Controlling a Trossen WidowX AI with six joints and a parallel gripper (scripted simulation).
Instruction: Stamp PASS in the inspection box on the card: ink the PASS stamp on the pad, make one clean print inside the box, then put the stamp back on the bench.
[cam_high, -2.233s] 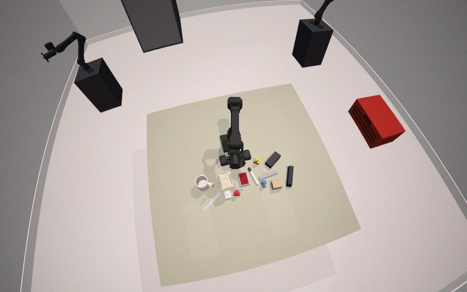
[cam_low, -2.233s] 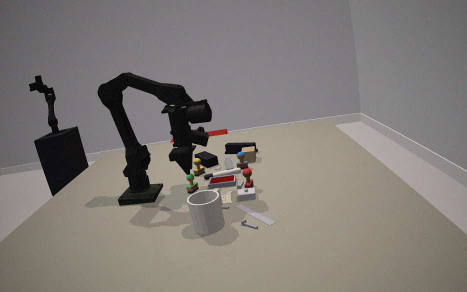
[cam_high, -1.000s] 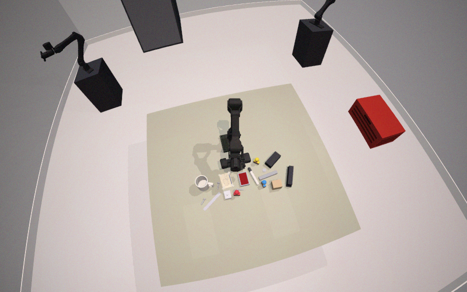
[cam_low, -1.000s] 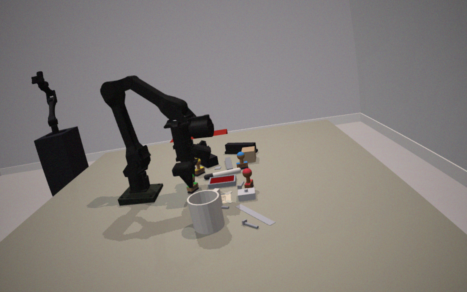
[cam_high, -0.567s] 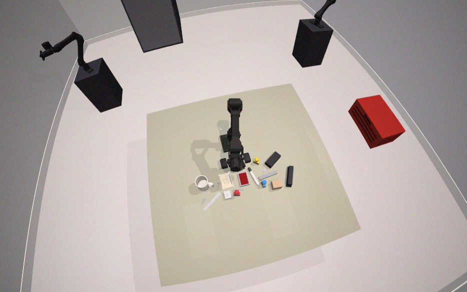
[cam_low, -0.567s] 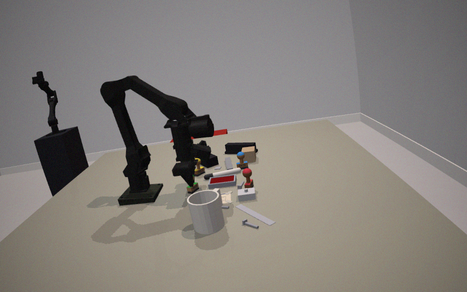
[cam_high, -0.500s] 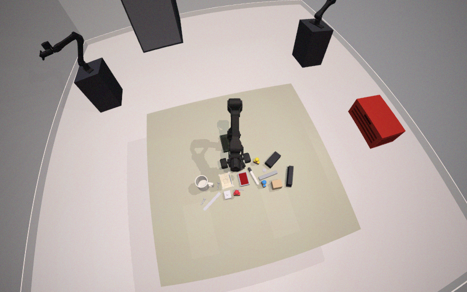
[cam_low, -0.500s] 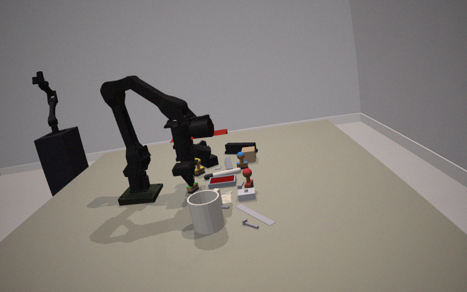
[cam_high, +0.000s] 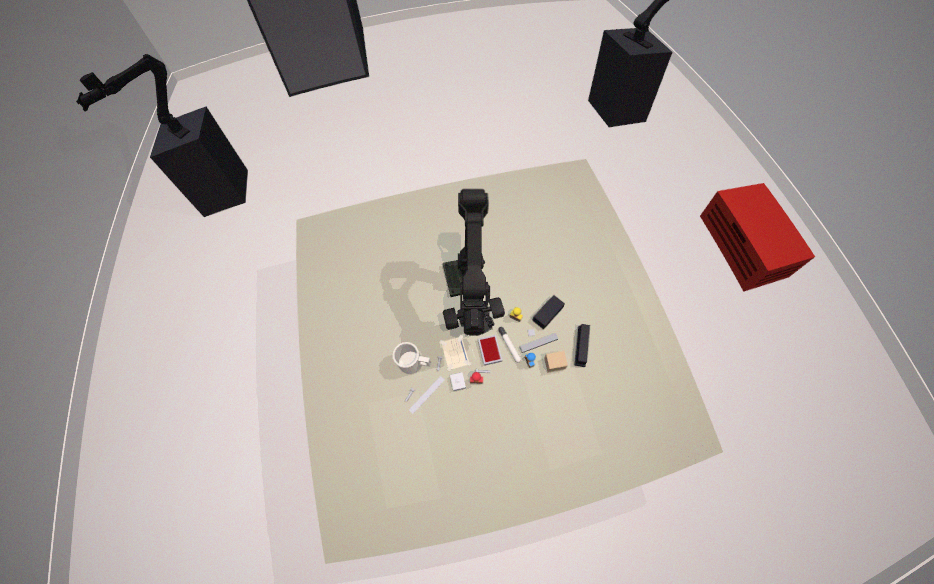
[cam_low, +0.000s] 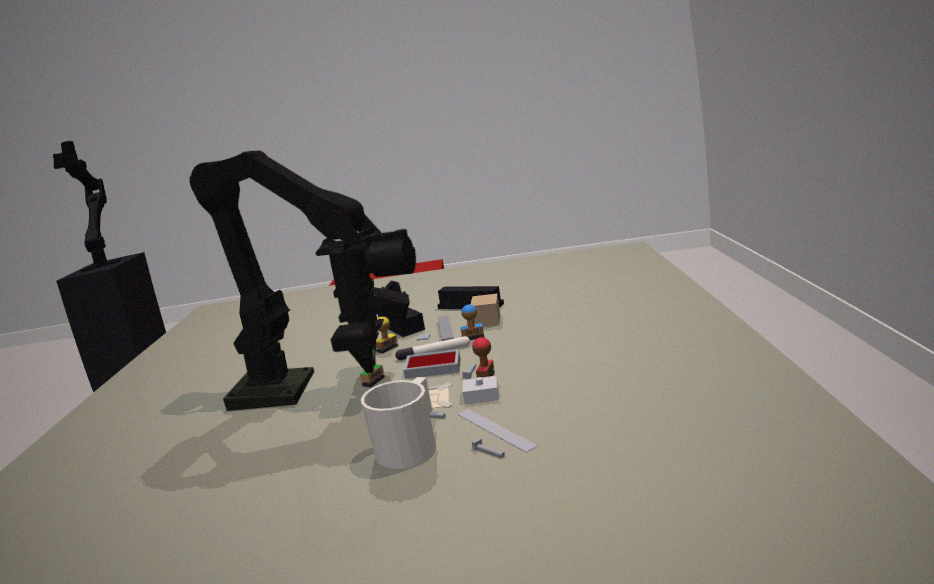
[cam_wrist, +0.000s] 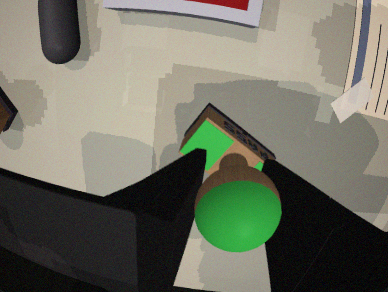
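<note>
Right now the ink pad is 100 mm ahead of my gripper tip, 20 mm to the left of it and 20 mm below it. The rest, counted from my gripper tip: white marker (90 mm to the left, 80 mm ahead, 10 mm below); green-knobbed PASS stamp (right at my gripper tip); cream card (90 mm to the right, 70 mm ahead, 30 mm below).
</note>
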